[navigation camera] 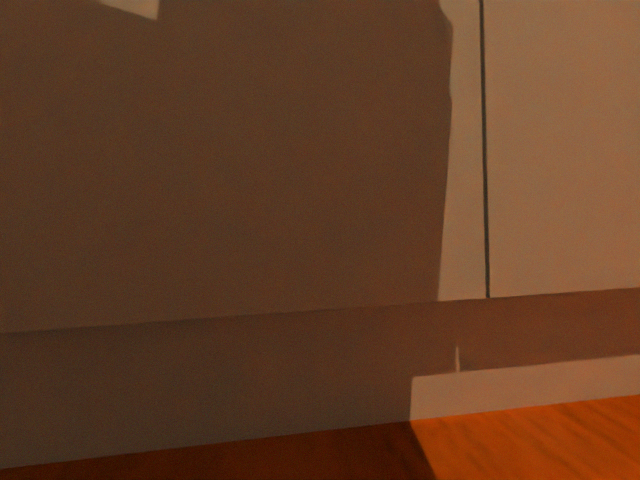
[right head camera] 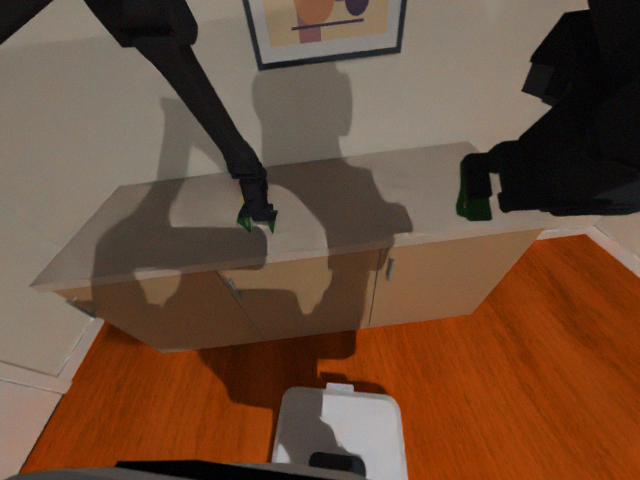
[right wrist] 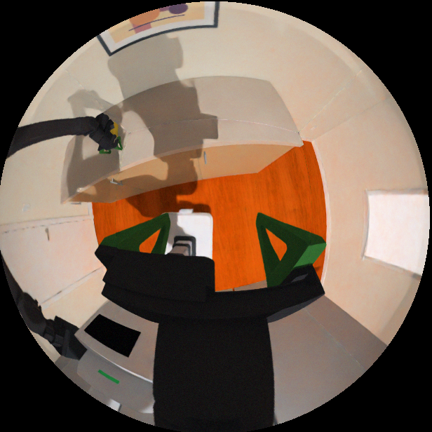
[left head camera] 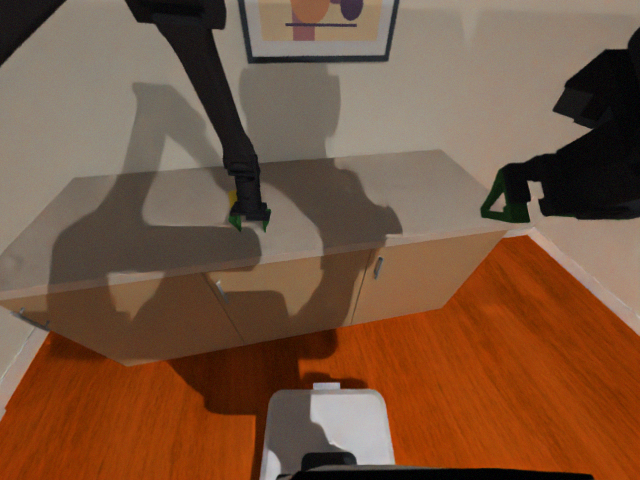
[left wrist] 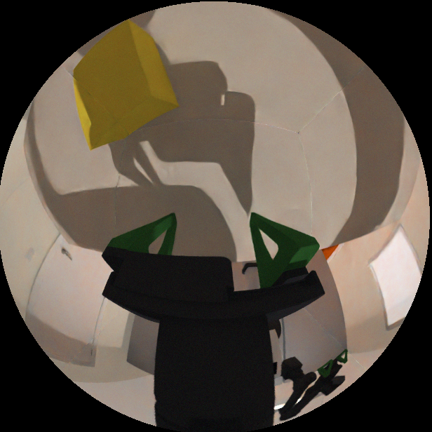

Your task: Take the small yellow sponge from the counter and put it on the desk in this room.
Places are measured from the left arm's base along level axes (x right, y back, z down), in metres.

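Where they show: left gripper, fingertip midpoint: (right head camera: 261, 231) (left head camera: 253, 231); right gripper, fingertip midpoint: (right head camera: 498, 208) (left head camera: 514, 212).
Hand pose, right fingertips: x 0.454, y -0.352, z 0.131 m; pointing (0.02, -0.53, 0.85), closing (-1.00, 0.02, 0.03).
Note:
After its pixels a point has its place.
The yellow sponge (left wrist: 117, 82) (left head camera: 233, 198) @[z 0.455, x -0.142, y -0.807 m] (right wrist: 115, 129) sits on the grey counter (left head camera: 413, 191) @[z 0.500, x 0.589, y -0.931 m] (right head camera: 418, 186) @[z 0.500, x 0.544, y -0.944 m] (left wrist: 320, 165) (right wrist: 245, 110), mostly hidden behind my left gripper in both head camera views. In the left wrist view it is at the upper left, beyond the fingertips and apart from them. My left gripper (left head camera: 252, 227) @[z 0.491, x -0.050, y -0.669 m] (right head camera: 262, 228) @[z 0.491, x -0.050, y -0.669 m] (left wrist: 212, 217) (right wrist: 115, 150) is open and empty, over the counter on the front side of the sponge. My right gripper (right wrist: 212, 217) is open and empty, off to the right and high above the floor. The desk cannot be made out in these views.
Cabinet doors (left head camera: 413, 279) @[z 0.843, x 0.634, y -0.707 m] (right head camera: 429, 284) @[z 0.859, x 0.623, y -0.705 m] with handles form the counter's front. A framed picture (left head camera: 317, 57) @[z 0.087, x 0.169, y -1.198 m] (right head camera: 330, 58) @[z 0.092, x 0.188, y -1.201 m] hangs on the wall behind. The robot's white base (left head camera: 356, 418) @[z 1.150, x 0.347, y -0.211 m] (right head camera: 369, 418) @[z 1.150, x 0.353, y -0.228 m] stands on the orange wood floor (left head camera: 491, 387) @[z 1.410, x 1.161, y -0.367 m] in front of the counter. A side wall rises at the right.

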